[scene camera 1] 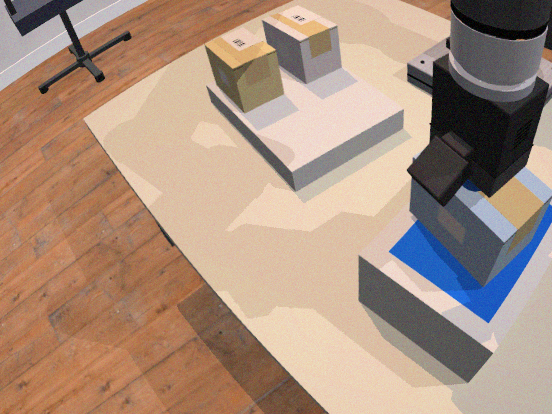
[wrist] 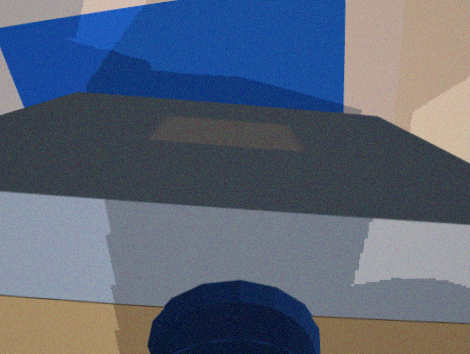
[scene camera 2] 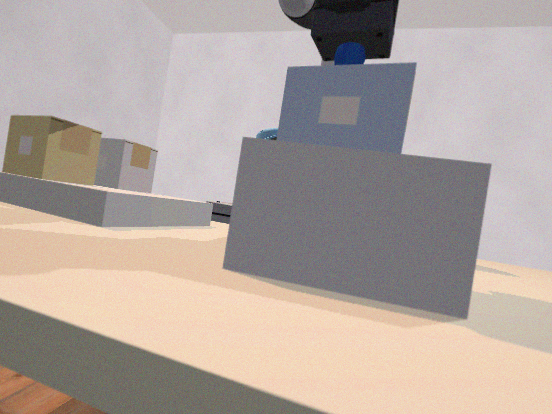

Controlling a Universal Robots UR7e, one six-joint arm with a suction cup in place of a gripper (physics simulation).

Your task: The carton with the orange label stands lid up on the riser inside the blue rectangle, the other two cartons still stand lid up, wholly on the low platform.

Labels:
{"suction cup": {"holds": "carton with orange label"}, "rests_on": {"riser with blue rectangle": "table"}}

